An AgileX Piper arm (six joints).
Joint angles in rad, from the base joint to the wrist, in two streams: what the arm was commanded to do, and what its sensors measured. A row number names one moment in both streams.
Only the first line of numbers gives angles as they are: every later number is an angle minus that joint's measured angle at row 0.
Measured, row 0:
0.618 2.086 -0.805 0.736 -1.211 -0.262
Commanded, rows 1 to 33:
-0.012 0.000 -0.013 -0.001 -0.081 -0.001
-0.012 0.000 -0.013 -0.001 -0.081 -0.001
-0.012 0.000 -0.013 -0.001 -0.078 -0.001
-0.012 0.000 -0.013 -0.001 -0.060 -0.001
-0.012 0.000 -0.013 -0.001 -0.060 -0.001
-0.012 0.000 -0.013 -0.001 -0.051 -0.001
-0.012 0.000 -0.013 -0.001 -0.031 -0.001
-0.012 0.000 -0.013 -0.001 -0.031 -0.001
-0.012 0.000 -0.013 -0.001 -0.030 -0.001
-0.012 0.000 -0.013 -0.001 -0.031 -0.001
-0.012 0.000 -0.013 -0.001 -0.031 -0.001
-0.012 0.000 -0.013 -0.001 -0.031 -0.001
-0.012 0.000 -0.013 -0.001 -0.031 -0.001
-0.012 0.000 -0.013 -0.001 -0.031 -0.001
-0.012 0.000 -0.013 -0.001 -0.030 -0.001
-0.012 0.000 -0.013 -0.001 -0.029 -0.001
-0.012 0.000 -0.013 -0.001 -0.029 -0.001
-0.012 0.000 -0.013 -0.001 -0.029 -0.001
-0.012 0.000 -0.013 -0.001 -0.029 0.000
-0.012 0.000 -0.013 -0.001 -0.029 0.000
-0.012 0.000 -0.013 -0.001 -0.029 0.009
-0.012 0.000 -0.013 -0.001 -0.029 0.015
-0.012 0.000 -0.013 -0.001 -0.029 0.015
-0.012 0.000 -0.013 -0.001 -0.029 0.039
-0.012 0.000 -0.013 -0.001 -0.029 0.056
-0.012 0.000 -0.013 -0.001 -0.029 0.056
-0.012 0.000 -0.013 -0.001 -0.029 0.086
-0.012 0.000 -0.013 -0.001 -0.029 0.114
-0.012 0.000 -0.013 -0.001 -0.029 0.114
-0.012 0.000 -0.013 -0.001 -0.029 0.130
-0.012 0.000 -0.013 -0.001 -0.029 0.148
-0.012 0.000 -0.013 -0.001 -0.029 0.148
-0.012 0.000 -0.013 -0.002 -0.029 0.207
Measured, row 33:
0.000 0.000 0.000 -0.003 0.005 0.121
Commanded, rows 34 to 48:
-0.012 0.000 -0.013 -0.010 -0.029 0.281
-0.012 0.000 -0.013 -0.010 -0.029 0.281
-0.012 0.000 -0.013 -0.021 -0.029 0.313
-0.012 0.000 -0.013 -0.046 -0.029 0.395
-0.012 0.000 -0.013 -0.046 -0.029 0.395
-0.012 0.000 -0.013 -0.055 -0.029 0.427
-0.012 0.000 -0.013 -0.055 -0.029 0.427
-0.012 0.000 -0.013 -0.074 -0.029 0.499
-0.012 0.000 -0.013 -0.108 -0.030 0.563
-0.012 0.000 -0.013 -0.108 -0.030 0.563
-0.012 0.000 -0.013 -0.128 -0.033 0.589
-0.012 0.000 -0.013 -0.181 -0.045 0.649
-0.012 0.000 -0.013 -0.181 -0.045 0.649
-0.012 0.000 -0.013 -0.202 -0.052 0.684
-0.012 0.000 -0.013 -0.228 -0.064 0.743
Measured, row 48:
-0.011 0.004 0.014 -0.071 -0.001 0.633
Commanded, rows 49 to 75:
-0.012 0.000 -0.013 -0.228 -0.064 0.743
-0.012 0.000 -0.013 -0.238 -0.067 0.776
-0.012 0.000 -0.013 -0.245 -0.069 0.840
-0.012 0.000 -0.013 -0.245 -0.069 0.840
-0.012 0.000 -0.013 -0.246 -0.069 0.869
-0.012 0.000 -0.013 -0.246 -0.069 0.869
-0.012 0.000 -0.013 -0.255 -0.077 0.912
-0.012 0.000 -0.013 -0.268 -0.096 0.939
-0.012 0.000 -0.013 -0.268 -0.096 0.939
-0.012 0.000 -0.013 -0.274 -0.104 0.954
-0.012 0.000 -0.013 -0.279 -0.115 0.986
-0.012 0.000 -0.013 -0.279 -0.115 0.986
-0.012 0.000 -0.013 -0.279 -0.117 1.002
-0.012 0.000 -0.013 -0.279 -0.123 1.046
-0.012 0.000 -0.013 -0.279 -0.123 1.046
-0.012 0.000 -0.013 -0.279 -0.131 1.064
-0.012 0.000 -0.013 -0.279 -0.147 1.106
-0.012 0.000 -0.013 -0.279 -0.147 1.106
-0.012 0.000 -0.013 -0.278 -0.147 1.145
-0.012 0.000 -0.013 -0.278 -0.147 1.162
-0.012 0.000 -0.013 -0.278 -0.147 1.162
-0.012 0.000 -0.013 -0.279 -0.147 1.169
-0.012 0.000 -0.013 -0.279 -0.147 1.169
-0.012 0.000 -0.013 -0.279 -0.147 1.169
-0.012 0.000 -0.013 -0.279 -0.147 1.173
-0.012 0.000 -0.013 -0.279 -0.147 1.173
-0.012 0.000 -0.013 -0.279 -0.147 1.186
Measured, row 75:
-0.020 0.007 0.025 -0.117 -0.005 1.157
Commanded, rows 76 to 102:
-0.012 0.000 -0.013 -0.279 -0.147 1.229
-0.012 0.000 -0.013 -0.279 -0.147 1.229
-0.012 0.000 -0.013 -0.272 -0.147 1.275
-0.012 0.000 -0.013 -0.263 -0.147 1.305
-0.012 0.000 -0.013 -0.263 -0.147 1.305
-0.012 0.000 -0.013 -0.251 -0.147 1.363
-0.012 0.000 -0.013 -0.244 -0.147 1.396
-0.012 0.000 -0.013 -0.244 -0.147 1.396
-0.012 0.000 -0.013 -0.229 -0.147 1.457
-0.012 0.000 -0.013 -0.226 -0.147 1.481
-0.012 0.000 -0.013 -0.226 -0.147 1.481
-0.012 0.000 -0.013 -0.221 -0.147 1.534
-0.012 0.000 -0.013 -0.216 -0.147 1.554
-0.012 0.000 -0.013 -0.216 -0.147 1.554
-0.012 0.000 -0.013 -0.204 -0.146 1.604
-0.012 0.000 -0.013 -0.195 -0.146 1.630
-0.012 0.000 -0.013 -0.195 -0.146 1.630
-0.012 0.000 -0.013 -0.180 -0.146 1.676
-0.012 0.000 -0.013 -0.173 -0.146 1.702
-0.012 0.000 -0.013 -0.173 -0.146 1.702
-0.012 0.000 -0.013 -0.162 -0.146 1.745
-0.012 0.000 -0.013 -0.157 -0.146 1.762
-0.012 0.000 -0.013 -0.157 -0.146 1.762
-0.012 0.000 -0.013 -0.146 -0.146 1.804
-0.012 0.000 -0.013 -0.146 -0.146 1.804
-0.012 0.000 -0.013 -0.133 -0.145 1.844
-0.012 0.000 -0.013 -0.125 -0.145 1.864
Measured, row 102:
-0.015 0.007 0.022 -0.077 -0.005 1.790
